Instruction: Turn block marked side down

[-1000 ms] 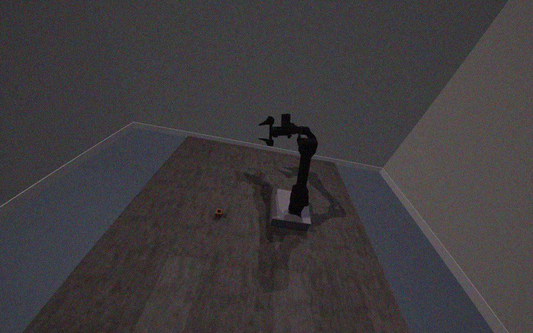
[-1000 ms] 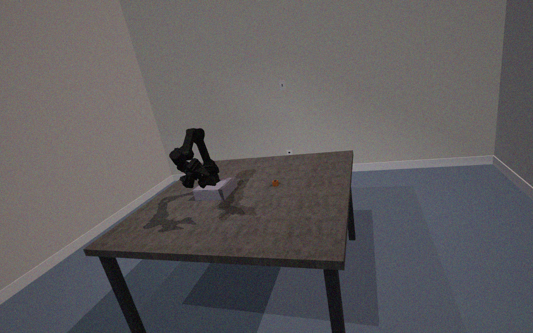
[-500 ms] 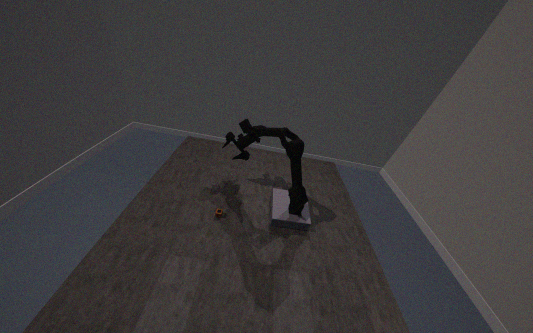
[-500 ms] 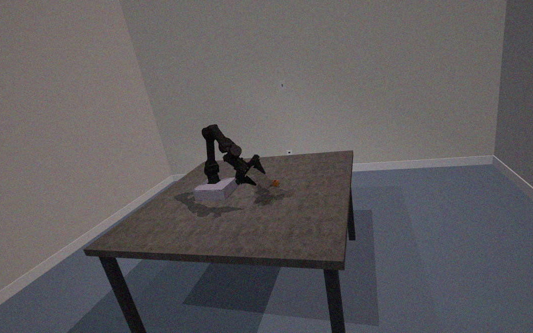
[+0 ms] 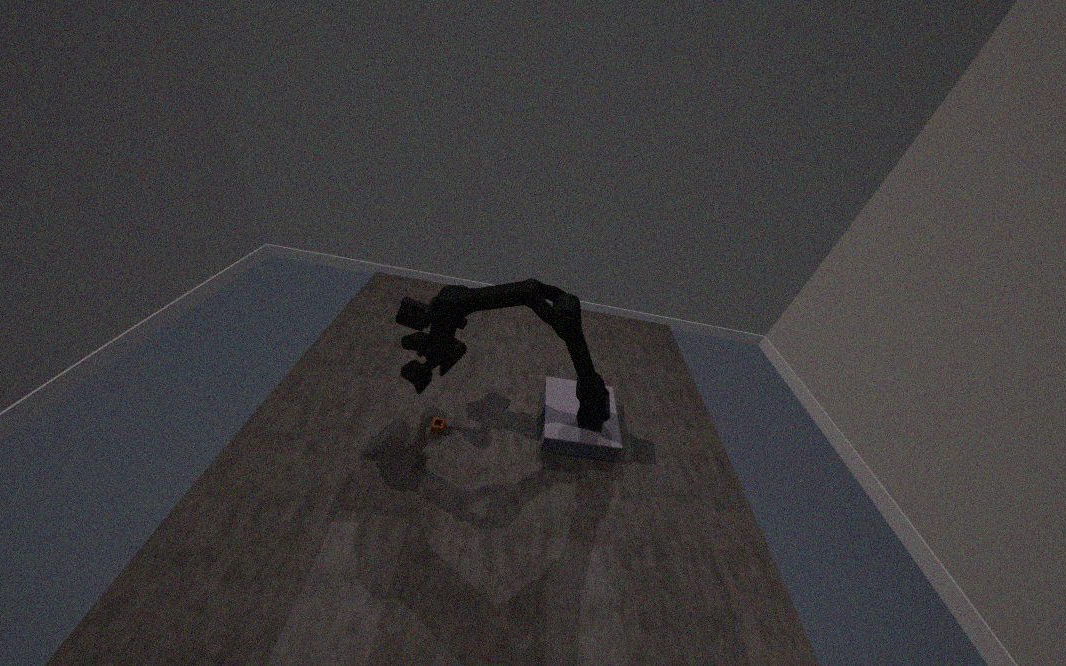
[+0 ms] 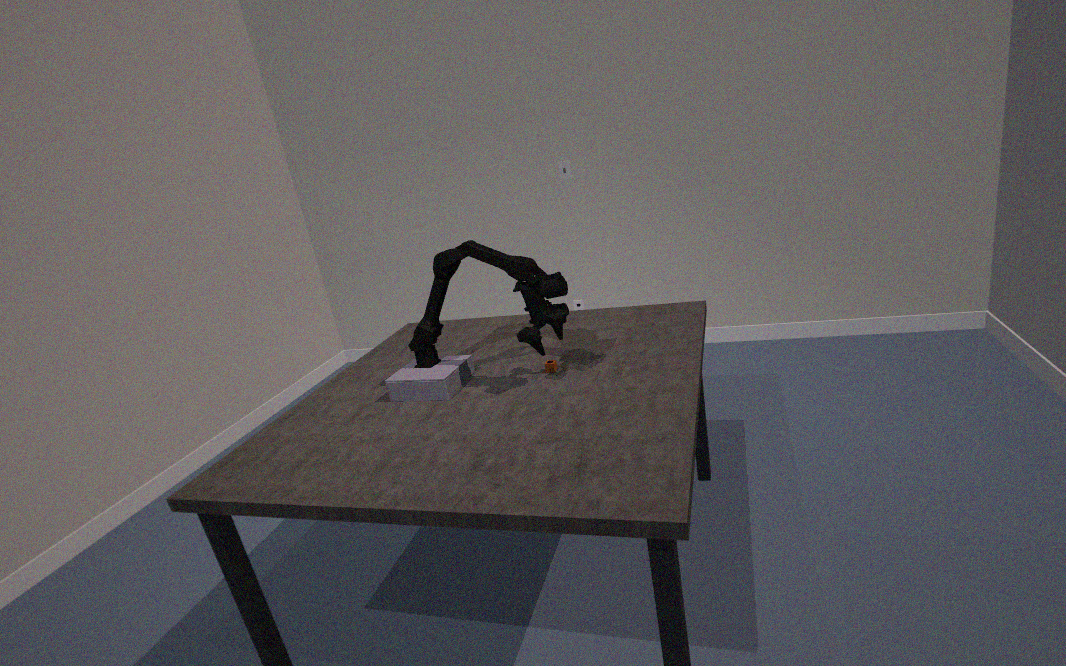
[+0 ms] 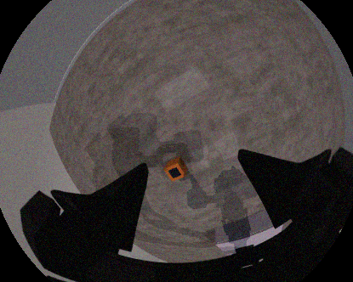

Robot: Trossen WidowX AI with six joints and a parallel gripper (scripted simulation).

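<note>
The orange block lies 4 cm behind my gripper tip, 6 cm to the left of it and 8 cm below it.
</note>
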